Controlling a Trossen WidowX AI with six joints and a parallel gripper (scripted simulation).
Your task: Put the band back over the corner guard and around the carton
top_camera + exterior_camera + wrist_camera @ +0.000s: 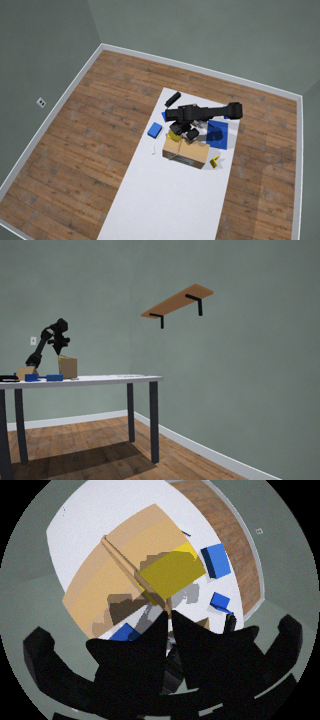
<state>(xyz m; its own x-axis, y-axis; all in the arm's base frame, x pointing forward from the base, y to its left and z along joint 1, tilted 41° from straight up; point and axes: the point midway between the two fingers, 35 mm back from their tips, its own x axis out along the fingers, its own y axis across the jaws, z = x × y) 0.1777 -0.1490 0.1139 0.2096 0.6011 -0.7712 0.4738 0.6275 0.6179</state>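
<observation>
My hand is 7 cm above the yellow corner guard, 3 cm to the left of it and 3 cm short of it. From my hand the other things lie so: brown carton (13 cm below, 7 cm ahead, 6 cm to the left); then small white piece (20 cm below, 14 cm to the right, 12 cm ahead); then blue block (19 cm below, 18 cm to the right, 1 cm behind).
</observation>
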